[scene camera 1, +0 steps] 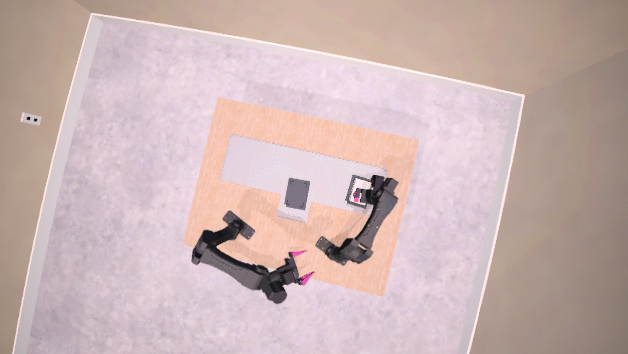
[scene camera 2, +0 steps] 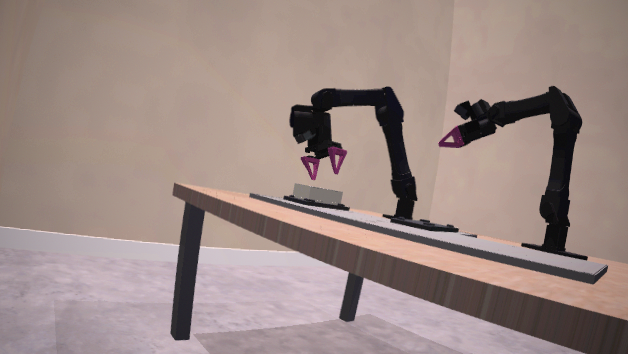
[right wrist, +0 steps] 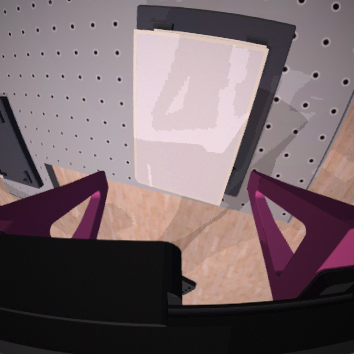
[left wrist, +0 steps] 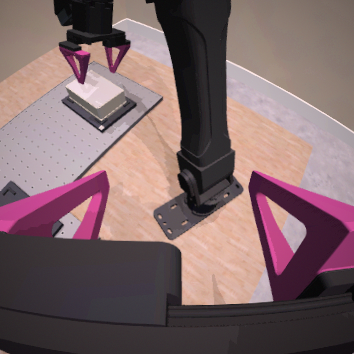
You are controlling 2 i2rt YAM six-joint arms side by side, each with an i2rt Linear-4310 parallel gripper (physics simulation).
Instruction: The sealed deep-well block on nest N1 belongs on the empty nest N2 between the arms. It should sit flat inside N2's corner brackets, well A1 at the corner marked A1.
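Where they show: left gripper, fingertip midpoint: (scene camera 1: 310, 261) (scene camera 2: 439, 144) (left wrist: 178, 178); right gripper, fingertip midpoint: (scene camera 1: 362, 195) (scene camera 2: 324, 177) (right wrist: 177, 178) (left wrist: 97, 77); left arm's base, origin of the base link: (scene camera 1: 239, 224) (scene camera 2: 552, 252); right arm's base, origin of the base link: (scene camera 1: 332, 250) (left wrist: 199, 201).
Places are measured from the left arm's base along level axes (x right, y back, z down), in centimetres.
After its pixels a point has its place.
Observation:
The sealed deep-well block (scene camera 2: 318, 193) {x 37.8, y -58.7, z -5.0 cm} (left wrist: 96, 94) {x 42.6, y -54.5, z -6.7 cm} (right wrist: 195, 115) {x 42.9, y -58.8, z -6.7 cm}, pale with a flat top, sits on dark nest N1 (scene camera 2: 345, 206) {x 39.5, y -49.2, z -2.5 cm} (left wrist: 102, 125) {x 40.9, y -48.6, z -2.4 cm} (right wrist: 215, 22) {x 40.5, y -64.2, z -2.5 cm}. The empty dark nest N2 (scene camera 1: 297, 194) {x 16.5, y -35.1, z -2.5 cm} (scene camera 2: 425, 224) {x 9.6, y -39.7, z -2.5 cm} lies between the arms; part of it shows at the left edge of the right wrist view (right wrist: 17, 145) {x 20.8, y -38.1, z -2.5 cm}. My right gripper (scene camera 2: 324, 176) {x 44.1, y -55.9, z -10.0 cm} (left wrist: 97, 77) {x 44.1, y -55.9, z -10.0 cm} (right wrist: 177, 178) {x 44.1, y -55.9, z -10.0 cm} is open and empty, above the block and apart from it. My left gripper (scene camera 1: 310, 263) {x 40.8, y -18.4, z -28.4 cm} is open and empty, raised beyond the table's near edge in scene camera 1. Markings for A1 cannot be read.
A grey perforated board (scene camera 1: 260, 157) {x -13.5, y -38.8, z -1.3 cm} (scene camera 2: 525, 255) {x -20.2, y -36.2, z -1.2 cm} (left wrist: 30, 142) {x 23.7, y -53.6, z -1.3 cm} carries both nests on the wooden table (scene camera 1: 320, 129) {x 4.2, y -72.4, z 0.0 cm} (scene camera 2: 225, 200) {x 20.2, y -85.3, z 0.0 cm}. The right arm's base plate (scene camera 1: 324, 244) {x 45.4, y -22.0, z -1.0 cm} (left wrist: 172, 220) {x 44.0, y -21.0, z -1.0 cm} and the left arm's base plate (scene camera 1: 245, 227) {x 4.1, y -1.6, z -1.0 cm} are fixed to the table.

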